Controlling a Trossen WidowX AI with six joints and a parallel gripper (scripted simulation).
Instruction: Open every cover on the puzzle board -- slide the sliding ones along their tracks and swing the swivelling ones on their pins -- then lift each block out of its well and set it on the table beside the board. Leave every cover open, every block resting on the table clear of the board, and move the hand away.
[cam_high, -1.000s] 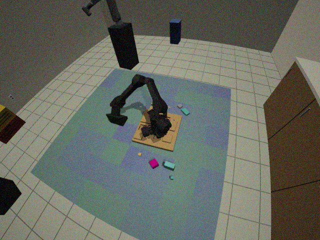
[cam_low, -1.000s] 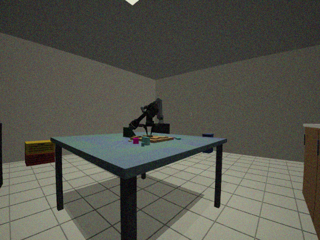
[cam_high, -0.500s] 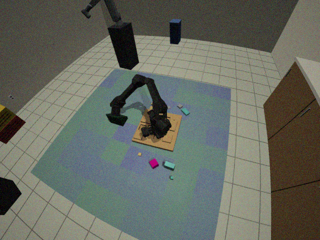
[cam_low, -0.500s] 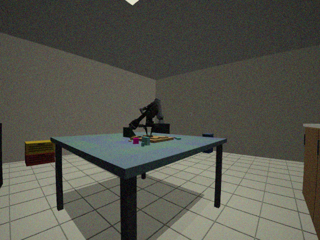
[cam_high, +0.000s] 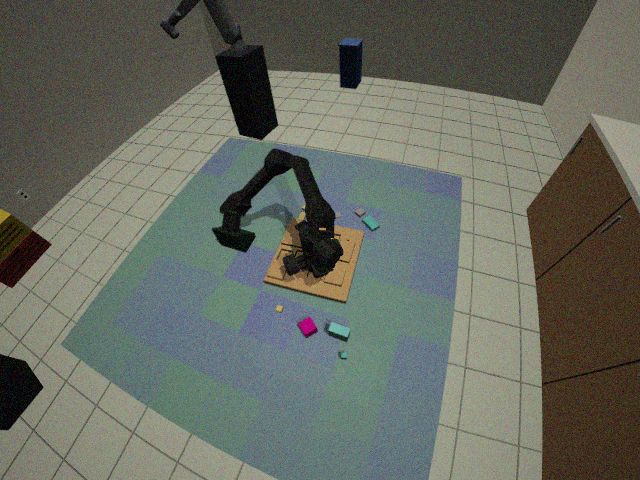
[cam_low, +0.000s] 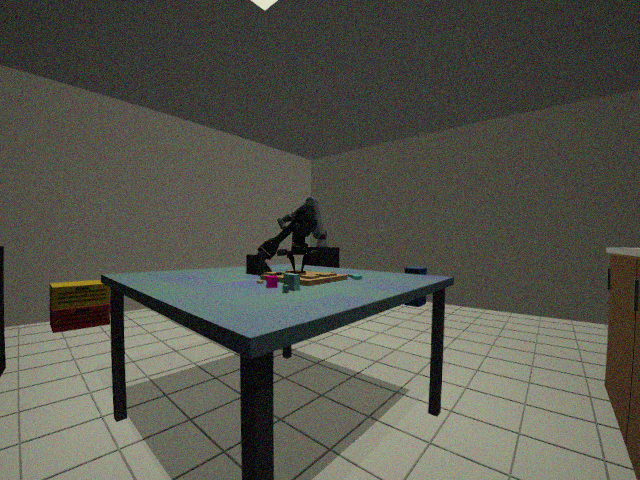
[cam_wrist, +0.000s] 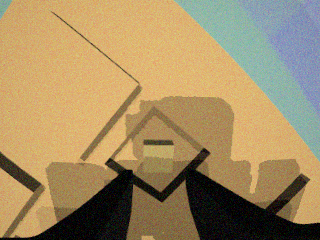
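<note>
Now: gripper tip 4 cm to the right of the tan puzzle board, 4 cm past it and 2 cm above it. Also, from my gripper tip: cyan block: 17 cm ahead, 15 cm to the right, 1 cm below; then oblong orange block: 21 cm to the left, 18 cm behind, 4 cm below; then magenta block: 18 cm to the right, 7 cm ahead, 2 cm below.
</note>
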